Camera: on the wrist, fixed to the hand. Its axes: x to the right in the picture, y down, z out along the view.
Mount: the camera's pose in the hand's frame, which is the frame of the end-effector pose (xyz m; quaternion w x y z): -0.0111 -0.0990 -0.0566 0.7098 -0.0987 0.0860 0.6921
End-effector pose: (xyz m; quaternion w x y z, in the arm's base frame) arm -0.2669 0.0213 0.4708 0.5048 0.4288 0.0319 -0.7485
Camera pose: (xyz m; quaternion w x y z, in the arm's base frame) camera -0.3086 0.1049 0.4045 0.9160 0.3410 -0.1568 -0.1419
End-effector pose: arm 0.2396 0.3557 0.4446 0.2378 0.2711 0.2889 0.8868
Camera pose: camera 0.2391 0.3988 0.3385 0.4431 -0.2927 0.0496 -0.8459
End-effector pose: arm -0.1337 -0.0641 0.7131 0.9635 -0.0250 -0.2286 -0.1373
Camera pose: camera -0.1460 -0.1627 0.6561 0.7961 -0.2592 -0.0485 0.5447
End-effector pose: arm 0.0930 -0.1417 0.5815 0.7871 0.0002 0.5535 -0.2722
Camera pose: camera -0.0014 -0.2042 0.5991 0.6995 0.3290 0.4873 0.4062
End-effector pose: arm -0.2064 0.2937 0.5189 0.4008 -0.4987 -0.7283 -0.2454
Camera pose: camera -0.2766 0.2071 0.5455 0.4678 -0.8765 -0.1131 -0.0116
